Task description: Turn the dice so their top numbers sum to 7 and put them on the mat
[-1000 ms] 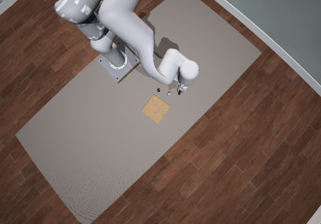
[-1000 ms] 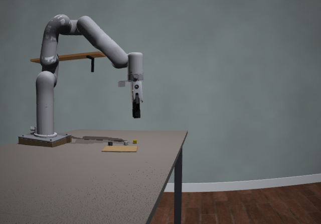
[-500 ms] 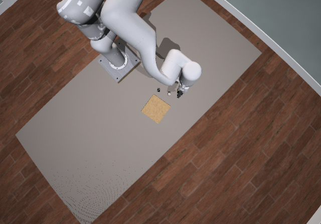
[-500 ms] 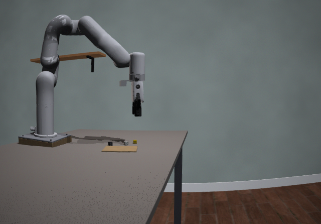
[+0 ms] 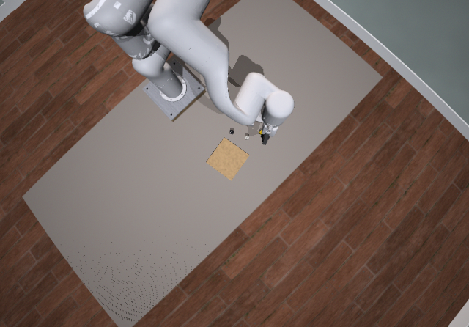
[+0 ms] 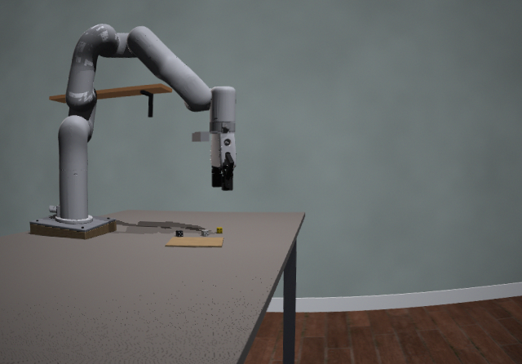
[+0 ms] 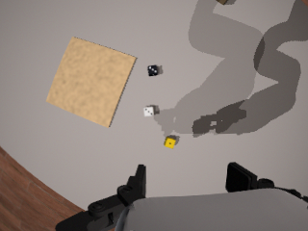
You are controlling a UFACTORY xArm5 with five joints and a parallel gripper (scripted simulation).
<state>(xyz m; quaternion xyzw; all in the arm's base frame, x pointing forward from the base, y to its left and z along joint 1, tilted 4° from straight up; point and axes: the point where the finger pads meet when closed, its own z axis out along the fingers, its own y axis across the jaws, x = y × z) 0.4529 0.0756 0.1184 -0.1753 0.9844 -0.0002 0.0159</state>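
Now: hand 130 mm above the yellow die and 10 mm past it. The rest, counted from my hand: white die 130 mm below, 60 mm to the right, 50 mm behind; then black die 130 mm below, 120 mm behind, 80 mm to the right; then tan mat 190 mm to the right, 140 mm below, 70 mm behind.
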